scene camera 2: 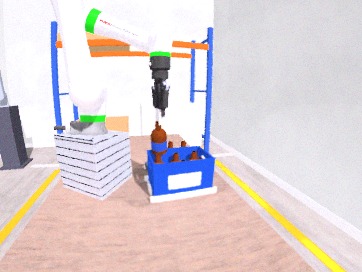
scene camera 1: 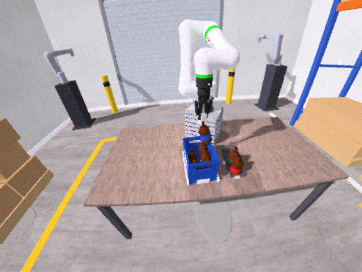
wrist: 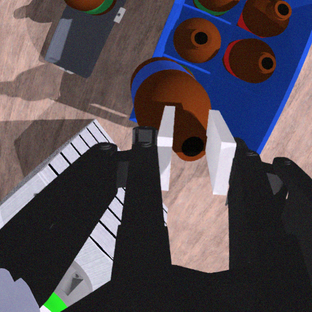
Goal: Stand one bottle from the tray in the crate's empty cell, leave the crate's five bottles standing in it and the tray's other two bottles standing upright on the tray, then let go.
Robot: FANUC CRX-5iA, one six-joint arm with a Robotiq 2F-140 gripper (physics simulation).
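Where they show: gripper, fingertip midpoint: (scene camera 2: 160,124) (scene camera 1: 202,123); arm's base, link origin: (scene camera 2: 92,133) (scene camera 1: 204,109).
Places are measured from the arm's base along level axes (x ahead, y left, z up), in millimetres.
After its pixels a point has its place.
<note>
My gripper (scene camera 1: 203,118) {x 312, y -117, z 46 mm} (scene camera 2: 158,120) {x 312, y -117, z 46 mm} (wrist: 190,126) is shut on the neck of a brown bottle with a blue label (scene camera 1: 204,133) {x 339, y -111, z -12 mm} (scene camera 2: 159,141) {x 302, y -137, z -28 mm} (wrist: 167,97). The bottle hangs upright, its base near rim height at one end of the blue crate (scene camera 1: 202,174) {x 524, y -175, z -188 mm} (scene camera 2: 154,175) {x 251, y -242, z -137 mm} (wrist: 265,117). Brown bottles stand in the crate, among them a red-labelled one (wrist: 250,61) and one beside it (wrist: 196,42). The held bottle hides part of the near cells in the wrist view; bare blue shows to its right. Two bottles, the nearer red-labelled (scene camera 1: 236,164) {x 526, y 48, z -155 mm}, stand on the grey tray (wrist: 75,45).
The slatted white robot pedestal (scene camera 1: 196,125) {x 86, y -96, z -100 mm} (scene camera 2: 95,165) {x 16, y -175, z -95 mm} stands close to the crate's end. The wooden table (scene camera 1: 140,170) {x 332, y -587, z -265 mm} (scene camera 2: 120,225) {x 87, y -360, z -265 mm} bears the crate and tray. The tray lies beside the crate's long side.
</note>
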